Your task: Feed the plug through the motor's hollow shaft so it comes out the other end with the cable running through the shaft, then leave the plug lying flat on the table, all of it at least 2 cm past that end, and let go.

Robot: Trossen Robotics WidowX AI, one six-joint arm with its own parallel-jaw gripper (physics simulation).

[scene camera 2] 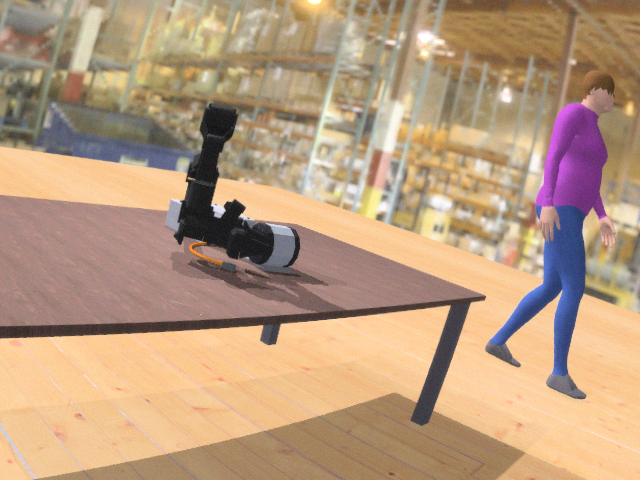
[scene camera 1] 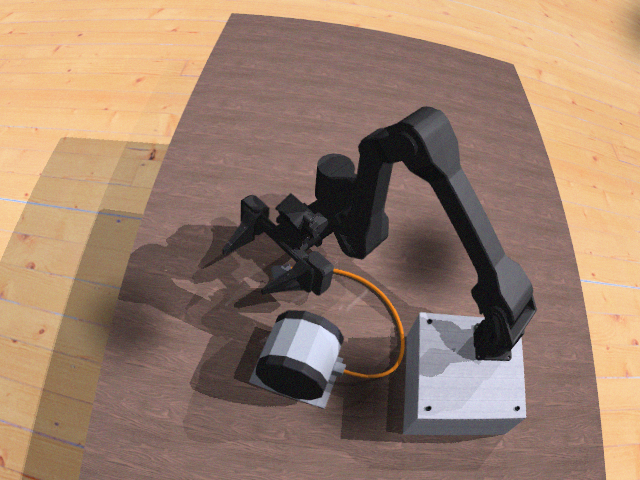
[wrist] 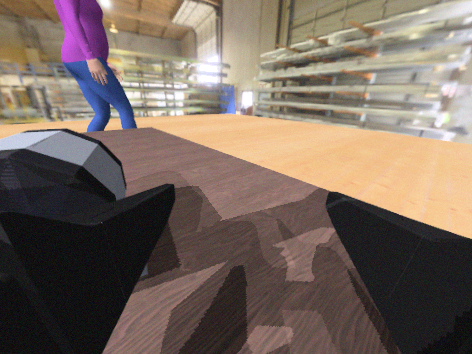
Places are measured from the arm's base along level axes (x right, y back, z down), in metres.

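Pixels of known places: gripper, fingertip midpoint: [scene camera 2: 271,245] [scene camera 1: 241,271] [wrist: 251,195]; arm's base, link origin: [scene camera 1: 492,342].
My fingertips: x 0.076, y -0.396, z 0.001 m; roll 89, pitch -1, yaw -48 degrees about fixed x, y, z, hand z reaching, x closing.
For each thing: its middle in the pictures, then the offset to it from my fingertips. "spot": a spot on its surface instead. Level surfaces: height alone.
- grey plug, body centre: [scene camera 1: 281,271] [scene camera 2: 228,266] dx +0.061, dy +0.058, dz +0.070 m
- motor, body centre: [wrist: 43,207] [scene camera 1: 301,357] [scene camera 2: 272,245] dx -0.116, dy +0.103, dz +0.026 m
- grey base plate, surface spot: [scene camera 1: 326,397] spot: dx -0.156, dy +0.148, dz +0.075 m
- brown table, surface height: dz +0.077 m
The grey plug [scene camera 1: 281,269] [scene camera 2: 228,266] lies on the table, partly hidden by the gripper in scene camera 1; it does not show in the wrist view. Its orange cable [scene camera 1: 393,310] [scene camera 2: 197,252] curves round to a grey stub on the motor's side. The motor [scene camera 1: 302,343] [scene camera 2: 283,245] [wrist: 67,145], a white drum with black ends, lies on its side on a grey base plate [scene camera 1: 326,397]. No shaft opening can be made out. My gripper [scene camera 1: 232,280] [wrist: 251,195] is open and empty, low above the table, beside the motor, its fingertips pointing past the plug.
The arm's light grey base block [scene camera 1: 470,387] stands right of the motor, near the cable's bend. The brown table [scene camera 1: 361,77] [scene camera 2: 103,289] [wrist: 165,150] has an edge beyond my fingertips. A person in purple [scene camera 2: 573,155] [wrist: 82,30] is on the floor past the table.
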